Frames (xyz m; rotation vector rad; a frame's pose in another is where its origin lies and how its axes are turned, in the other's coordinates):
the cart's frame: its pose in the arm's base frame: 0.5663 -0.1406 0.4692 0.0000 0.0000 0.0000
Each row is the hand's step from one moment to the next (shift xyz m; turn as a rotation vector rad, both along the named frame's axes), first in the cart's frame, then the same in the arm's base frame.
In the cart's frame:
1: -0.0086 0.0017 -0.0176 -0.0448 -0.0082 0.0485
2: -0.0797 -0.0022 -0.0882 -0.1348 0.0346 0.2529
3: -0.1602 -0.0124 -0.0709 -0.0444 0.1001 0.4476
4: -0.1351 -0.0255 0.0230 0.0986 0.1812 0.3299
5: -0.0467 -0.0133 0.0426 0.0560 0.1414 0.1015
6: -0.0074 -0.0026 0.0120 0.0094 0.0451 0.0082
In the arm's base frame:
1: -0.0086 0.0017 -0.0176 -0.0448 -0.0082 0.0485
2: -0.0797 -0.0022 -0.0882 -0.1348 0.0346 0.2529
3: -0.1602 -0.0124 -0.0709 -0.0444 0.1001 0.4476
4: -0.1351 -0.0255 0.0230 0.0986 0.1812 0.3299
5: -0.0467 -0.0133 0.0426 0.0560 0.1414 0.1015
6: -0.0074 -0.0026 0.0120 0.0094 0.0451 0.0082

